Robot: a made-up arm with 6 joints.
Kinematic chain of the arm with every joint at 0, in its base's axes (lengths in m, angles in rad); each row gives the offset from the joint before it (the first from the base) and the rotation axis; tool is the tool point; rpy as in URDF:
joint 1: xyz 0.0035 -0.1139 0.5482 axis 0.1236 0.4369 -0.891
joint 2: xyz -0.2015 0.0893 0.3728 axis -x
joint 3: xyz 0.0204 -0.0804 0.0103 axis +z
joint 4: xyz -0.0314 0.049 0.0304 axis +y
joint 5: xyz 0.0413 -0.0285 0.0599 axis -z
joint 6: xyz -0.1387 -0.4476 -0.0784 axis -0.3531 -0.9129 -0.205
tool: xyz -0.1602 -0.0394 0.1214 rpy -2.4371 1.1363 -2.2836
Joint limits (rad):
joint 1: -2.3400..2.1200
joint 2: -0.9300..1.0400
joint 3: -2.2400..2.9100
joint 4: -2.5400..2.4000
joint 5: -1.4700..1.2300
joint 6: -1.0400..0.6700
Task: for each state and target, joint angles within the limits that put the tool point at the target. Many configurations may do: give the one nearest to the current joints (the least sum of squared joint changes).
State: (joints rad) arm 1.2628 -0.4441 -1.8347 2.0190 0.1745 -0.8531
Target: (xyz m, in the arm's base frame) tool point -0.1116 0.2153 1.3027
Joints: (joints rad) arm 1.4630 -0.5158 -1.7577 2.0862 0.2272 -0.8180
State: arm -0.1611 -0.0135 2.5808 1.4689 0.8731 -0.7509
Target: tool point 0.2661 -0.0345 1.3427
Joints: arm 0.2103 -0.1655 2.2208 1.1081 0.4803 -0.9050
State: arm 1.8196 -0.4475 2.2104 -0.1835 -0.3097 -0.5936
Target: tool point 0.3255 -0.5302 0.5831
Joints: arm 1.5357 -0.2788 2.5148 -0.8009 0.1199 -0.3100
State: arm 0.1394 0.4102 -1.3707 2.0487 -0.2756 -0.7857
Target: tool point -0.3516 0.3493 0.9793
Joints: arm 0.9262 0.3778 -1.7264 2.1798 -0.5621 -0.8564
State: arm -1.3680 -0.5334 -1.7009 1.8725 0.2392 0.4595
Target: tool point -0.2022 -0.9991 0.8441
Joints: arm -2.0997 0.1529 -1.8044 1.5688 0.0988 0.2565
